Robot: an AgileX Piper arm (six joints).
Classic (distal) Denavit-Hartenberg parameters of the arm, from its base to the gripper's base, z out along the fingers. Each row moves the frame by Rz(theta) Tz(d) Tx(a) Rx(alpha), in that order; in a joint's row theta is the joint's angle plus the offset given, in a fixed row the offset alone. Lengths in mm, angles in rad.
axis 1: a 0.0  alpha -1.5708  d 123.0  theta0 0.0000
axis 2: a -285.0  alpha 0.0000  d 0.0  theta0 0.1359
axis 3: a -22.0  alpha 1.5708  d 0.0  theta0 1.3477
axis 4: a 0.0  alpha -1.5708  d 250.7  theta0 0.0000
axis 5: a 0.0  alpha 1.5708  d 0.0  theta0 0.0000
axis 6: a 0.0  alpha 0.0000  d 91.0  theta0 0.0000
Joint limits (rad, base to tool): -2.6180..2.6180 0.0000..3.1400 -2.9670..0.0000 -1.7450..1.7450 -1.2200..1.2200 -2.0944..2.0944
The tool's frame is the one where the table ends.
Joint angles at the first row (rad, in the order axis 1, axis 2, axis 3, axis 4, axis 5, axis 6):
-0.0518 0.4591 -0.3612 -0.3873 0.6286 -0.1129
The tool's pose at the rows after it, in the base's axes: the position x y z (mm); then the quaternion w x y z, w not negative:
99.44 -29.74 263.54 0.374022 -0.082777 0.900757 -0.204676
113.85 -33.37 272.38 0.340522 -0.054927 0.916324 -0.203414
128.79 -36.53 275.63 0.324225 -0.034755 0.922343 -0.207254
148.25 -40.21 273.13 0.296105 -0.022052 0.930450 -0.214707
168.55 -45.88 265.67 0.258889 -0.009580 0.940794 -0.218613
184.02 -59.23 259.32 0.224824 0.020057 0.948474 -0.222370
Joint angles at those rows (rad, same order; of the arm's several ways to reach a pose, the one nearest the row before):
-0.0519 0.5735 -0.4497 -0.4165 0.7296 -0.0406
-0.0518 0.6741 -0.5205 -0.4403 0.7857 0.0253
-0.0518 0.7583 -0.5616 -0.4790 0.7905 0.0945
-0.0518 0.8674 -0.5990 -0.5252 0.7922 0.1591
-0.0717 0.9862 -0.6357 -0.5463 0.7929 0.1941
-0.1363 1.0864 -0.6761 -0.5463 0.7928 0.2047

